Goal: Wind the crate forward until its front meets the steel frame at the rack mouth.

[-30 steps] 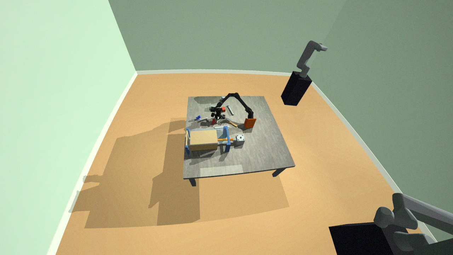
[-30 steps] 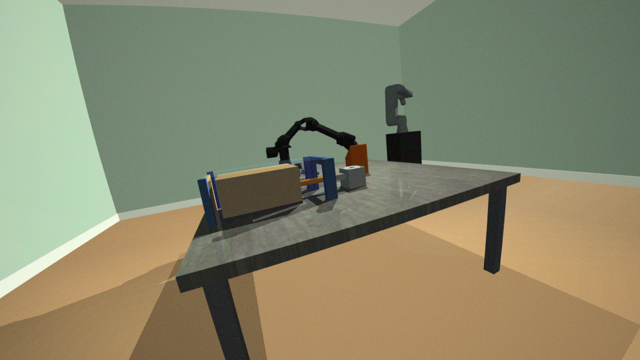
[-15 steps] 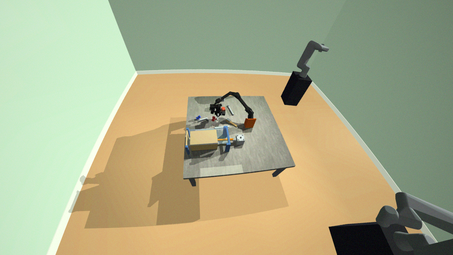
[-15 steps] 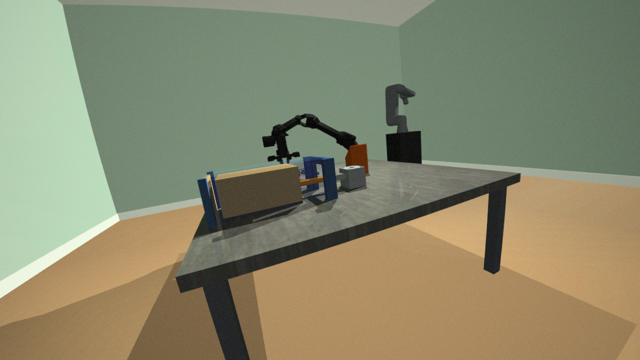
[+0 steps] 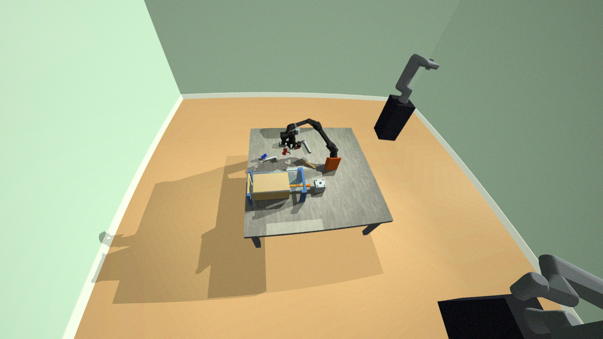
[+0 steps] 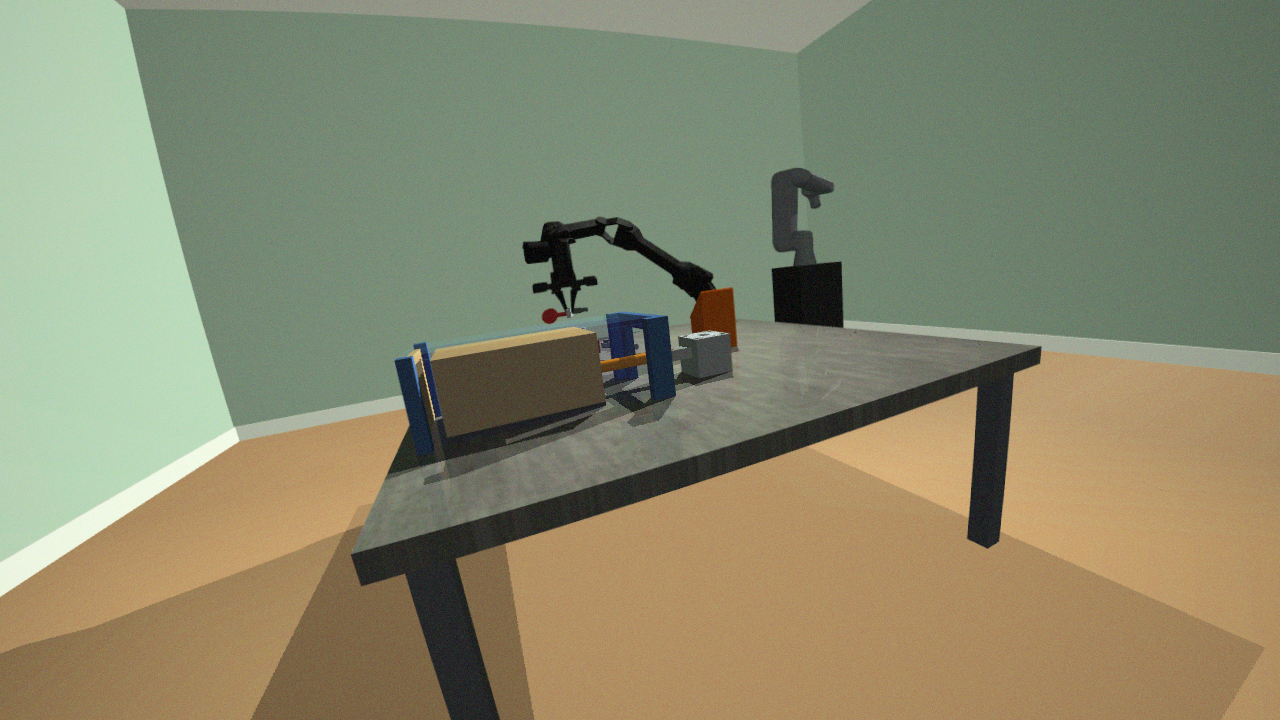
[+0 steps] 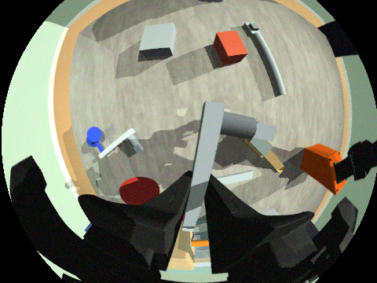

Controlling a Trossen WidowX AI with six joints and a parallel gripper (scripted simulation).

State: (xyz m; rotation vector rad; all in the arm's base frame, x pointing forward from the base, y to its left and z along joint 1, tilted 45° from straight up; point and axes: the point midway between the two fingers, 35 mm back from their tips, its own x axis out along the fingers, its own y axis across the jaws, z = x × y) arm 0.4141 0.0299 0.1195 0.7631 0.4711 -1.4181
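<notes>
Now: gripper tip 5 cm short of the red knob and 5 cm to the right of it. From my gripper tip the other things lie so: blue-tipped tool 22 cm ahead, 1 cm to the left, 14 cm below; then tan-handled tool 18 cm behind, 3 cm to the left, 14 cm below; then grey bar 6 cm behind, 12 cm to the left, 16 cm below.
</notes>
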